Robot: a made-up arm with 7 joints.
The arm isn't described. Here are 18 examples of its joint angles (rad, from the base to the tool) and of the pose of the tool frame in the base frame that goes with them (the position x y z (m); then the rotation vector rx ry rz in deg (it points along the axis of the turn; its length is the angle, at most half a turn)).
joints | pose
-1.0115 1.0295 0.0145 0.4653 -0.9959 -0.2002 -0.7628 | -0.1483 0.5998 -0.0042 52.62 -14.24 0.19
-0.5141 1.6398 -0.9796 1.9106 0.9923 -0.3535 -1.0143 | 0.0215 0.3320 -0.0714 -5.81 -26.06 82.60
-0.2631 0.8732 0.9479 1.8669 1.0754 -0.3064 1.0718 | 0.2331 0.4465 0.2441 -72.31 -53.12 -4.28
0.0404 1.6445 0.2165 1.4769 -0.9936 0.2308 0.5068 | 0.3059 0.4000 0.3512 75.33 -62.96 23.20
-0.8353 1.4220 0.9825 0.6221 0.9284 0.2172 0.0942 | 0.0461 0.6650 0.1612 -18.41 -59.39 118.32
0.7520 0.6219 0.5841 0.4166 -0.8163 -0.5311 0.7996 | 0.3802 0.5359 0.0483 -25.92 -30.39 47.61
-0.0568 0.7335 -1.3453 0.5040 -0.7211 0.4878 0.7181 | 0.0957 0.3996 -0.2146 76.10 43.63 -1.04
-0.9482 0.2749 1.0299 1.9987 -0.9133 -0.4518 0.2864 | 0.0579 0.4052 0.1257 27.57 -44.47 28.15
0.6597 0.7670 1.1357 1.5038 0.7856 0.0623 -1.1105 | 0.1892 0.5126 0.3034 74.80 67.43 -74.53
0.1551 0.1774 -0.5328 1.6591 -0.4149 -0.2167 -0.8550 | 0.3414 0.0608 0.0394 -75.96 -81.28 49.98
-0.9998 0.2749 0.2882 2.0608 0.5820 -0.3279 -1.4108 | 0.0717 0.2309 -0.0499 -25.99 -85.15 148.07
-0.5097 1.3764 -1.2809 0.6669 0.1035 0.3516 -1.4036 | -0.0571 0.6001 0.0019 66.61 -53.26 -10.80
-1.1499 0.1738 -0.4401 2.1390 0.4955 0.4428 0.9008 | -0.0208 0.0633 -0.0577 -81.29 81.78 44.15
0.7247 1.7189 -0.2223 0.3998 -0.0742 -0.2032 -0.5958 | 0.0649 0.6808 0.3583 48.88 -121.97 76.51
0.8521 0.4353 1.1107 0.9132 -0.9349 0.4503 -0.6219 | 0.3098 0.4849 0.1252 12.83 -85.42 149.34
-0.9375 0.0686 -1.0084 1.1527 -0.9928 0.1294 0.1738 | -0.1738 -0.0270 -0.1321 -17.56 35.82 -4.29
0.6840 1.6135 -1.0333 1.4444 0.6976 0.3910 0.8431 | 0.3171 0.4980 0.1691 -8.14 13.41 54.48
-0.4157 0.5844 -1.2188 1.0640 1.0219 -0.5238 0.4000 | -0.0914 0.1917 -0.2628 -52.21 50.88 64.03
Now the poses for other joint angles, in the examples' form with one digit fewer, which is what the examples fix.
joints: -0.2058 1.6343 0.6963 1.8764 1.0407 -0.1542 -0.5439
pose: 0.291 0.327 0.333 -73.5 -91.0 38.2
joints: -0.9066 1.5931 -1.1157 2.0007 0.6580 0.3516 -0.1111
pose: -0.117 0.319 -0.029 23.4 58.8 40.1
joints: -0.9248 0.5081 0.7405 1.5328 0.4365 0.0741 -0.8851
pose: -0.003 0.437 -0.040 14.3 -81.4 122.0
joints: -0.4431 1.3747 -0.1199 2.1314 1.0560 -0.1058 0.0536
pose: 0.230 0.252 0.033 -59.4 -2.6 41.8
